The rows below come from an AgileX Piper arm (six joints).
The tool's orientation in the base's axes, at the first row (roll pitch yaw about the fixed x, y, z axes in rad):
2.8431 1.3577 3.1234
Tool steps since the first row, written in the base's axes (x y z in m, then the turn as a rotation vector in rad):
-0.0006 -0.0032 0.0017 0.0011 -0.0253 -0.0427
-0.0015 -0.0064 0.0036 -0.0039 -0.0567 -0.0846
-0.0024 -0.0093 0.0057 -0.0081 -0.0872 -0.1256
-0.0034 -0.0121 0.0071 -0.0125 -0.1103 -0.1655
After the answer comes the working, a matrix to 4 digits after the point.
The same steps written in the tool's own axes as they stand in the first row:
-0.0015 -0.0028 -0.0018 0.0414 -0.0273 0.0027
-0.0032 -0.0055 -0.0039 0.0833 -0.0587 -0.0023
-0.0051 -0.0079 -0.0060 0.1241 -0.0894 -0.0064
-0.0063 -0.0103 -0.0080 0.1640 -0.1129 -0.0088

The tool's axes in the first row as the columns of a matrix, in the base's axes (rounded; the answer above uses it unrounded):
-0.2115 -0.2700 0.9394
0.0038 0.9609 0.2770
-0.9774 0.0622 -0.2021

